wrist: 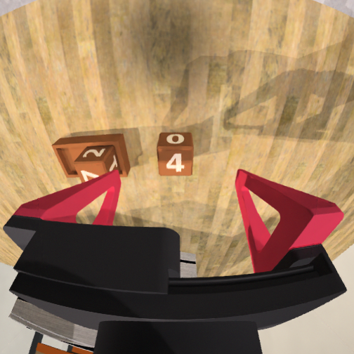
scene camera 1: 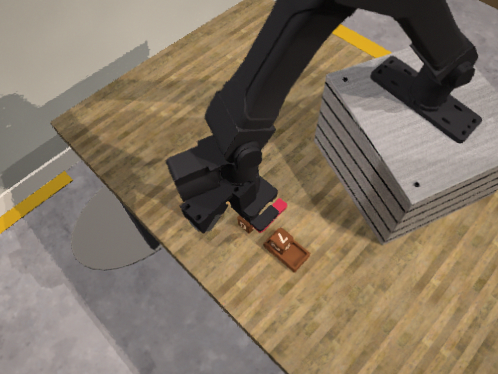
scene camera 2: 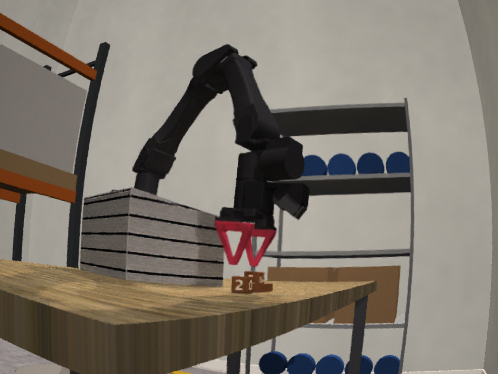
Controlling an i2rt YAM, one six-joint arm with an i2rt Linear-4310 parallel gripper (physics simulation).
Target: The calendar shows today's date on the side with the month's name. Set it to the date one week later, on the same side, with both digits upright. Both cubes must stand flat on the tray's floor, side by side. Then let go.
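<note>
The brown tray (scene camera 1: 295,257) (scene camera 2: 268,287) (wrist: 65,154) lies on the table. One cube (scene camera 1: 281,241) (scene camera 2: 255,276) (wrist: 93,163) is in one end of it, with 7 on top and 2 on a side face. It looks turned against the tray's walls; whether it stands flat is unclear. The other cube (scene camera 1: 244,224) (scene camera 2: 241,285) (wrist: 175,155) stands on the table beside the tray, with 4 on top and 0 on a side; a 2 shows on another side in scene camera 2. My gripper (scene camera 2: 244,263) (wrist: 177,175) is open and empty above this loose cube. No month name is legible.
The layered grey block (scene camera 1: 380,145) (scene camera 2: 175,250) carries the arm's base beside the work area. The wooden table's (scene camera 1: 375,300) (scene camera 2: 75,300) edge runs past the cubes on the side away from the block. A shelf unit (scene camera 2: 411,210) and an orange-beamed rack (scene camera 2: 89,140) stand beyond the table.
</note>
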